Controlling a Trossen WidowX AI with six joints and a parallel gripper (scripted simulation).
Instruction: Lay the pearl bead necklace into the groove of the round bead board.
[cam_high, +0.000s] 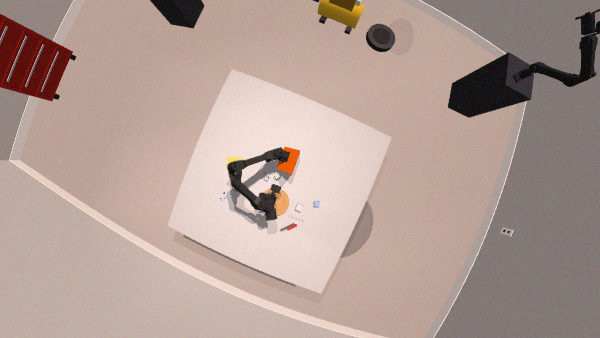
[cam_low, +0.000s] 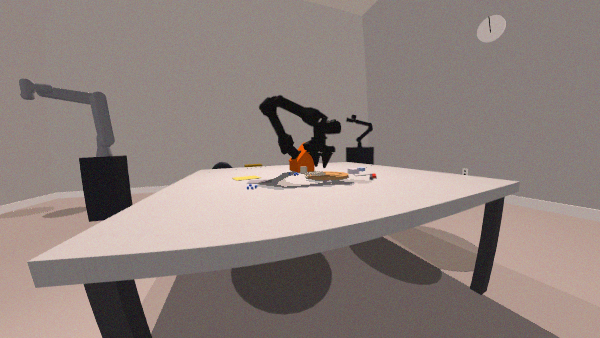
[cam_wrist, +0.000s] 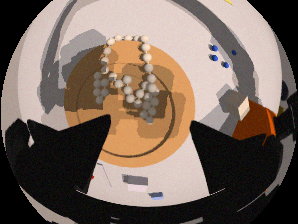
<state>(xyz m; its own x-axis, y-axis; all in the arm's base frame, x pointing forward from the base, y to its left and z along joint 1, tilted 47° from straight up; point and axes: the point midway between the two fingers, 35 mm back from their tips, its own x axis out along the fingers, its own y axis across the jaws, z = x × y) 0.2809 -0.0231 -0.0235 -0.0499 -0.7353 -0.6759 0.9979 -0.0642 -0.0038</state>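
My gripper tip is now 4 cm short of the round tan bead board, 1 cm to the right of it and 3 cm above it. Round my gripper tip: tool: 18 cm ahead, 17 cm to the left, 4 cm below; then white square: 2 cm ahead, 19 cm to the left, 3 cm below; then pale blue cube: 4 cm behind, 30 cm to the left, 3 cm below.
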